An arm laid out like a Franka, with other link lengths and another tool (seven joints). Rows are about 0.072 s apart.
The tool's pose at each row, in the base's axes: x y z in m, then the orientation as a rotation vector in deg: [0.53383 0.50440 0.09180 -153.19 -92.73 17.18]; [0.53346 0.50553 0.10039 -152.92 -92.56 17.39]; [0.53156 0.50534 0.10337 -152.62 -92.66 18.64]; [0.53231 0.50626 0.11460 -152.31 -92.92 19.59]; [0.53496 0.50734 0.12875 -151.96 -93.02 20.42]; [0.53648 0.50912 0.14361 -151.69 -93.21 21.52]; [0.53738 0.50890 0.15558 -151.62 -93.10 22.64]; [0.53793 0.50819 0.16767 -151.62 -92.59 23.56]
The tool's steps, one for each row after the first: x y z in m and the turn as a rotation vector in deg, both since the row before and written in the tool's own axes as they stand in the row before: [-0.00056 -0.00171 -0.00848 0.33 0.02 -0.02]; [-0.00150 -0.00189 -0.00259 0.47 -0.66 -0.16]; [-0.00079 -0.00106 -0.01122 0.32 -0.52 -0.24]; [-0.00044 0.00012 -0.01443 0.40 -0.40 -0.18]; [-0.00055 -0.00139 -0.01497 0.35 -0.62 -0.19]; [-0.00216 -0.00072 -0.01179 0.36 -0.62 0.04]; [-0.00290 -0.00089 -0.01174 0.47 -0.42 0.26]
